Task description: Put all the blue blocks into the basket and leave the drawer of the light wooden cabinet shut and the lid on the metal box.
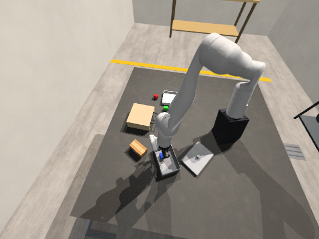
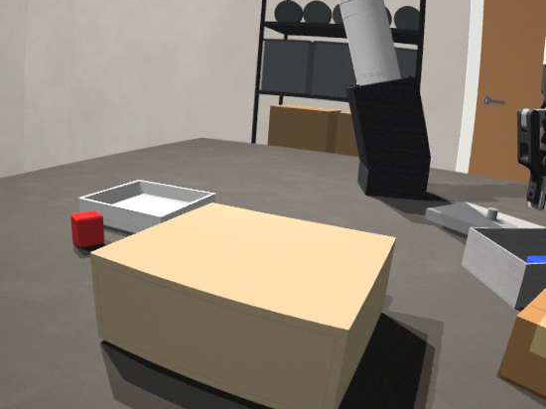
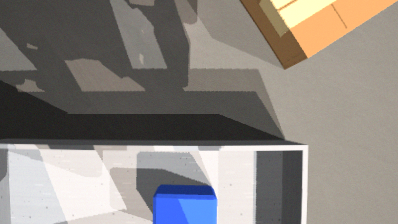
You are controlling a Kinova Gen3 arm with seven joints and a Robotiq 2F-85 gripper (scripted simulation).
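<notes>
My gripper is now 3 cm past the grey metal box, 1 cm to the right of it and 9 cm above it. From my hand the other things lie so: lid (23 cm behind, 7 cm to the right, 10 cm below); then brown box (17 cm ahead, 1 cm to the left, 8 cm below); then drawer (23 cm ahead, 23 cm to the right, 8 cm below).
</notes>
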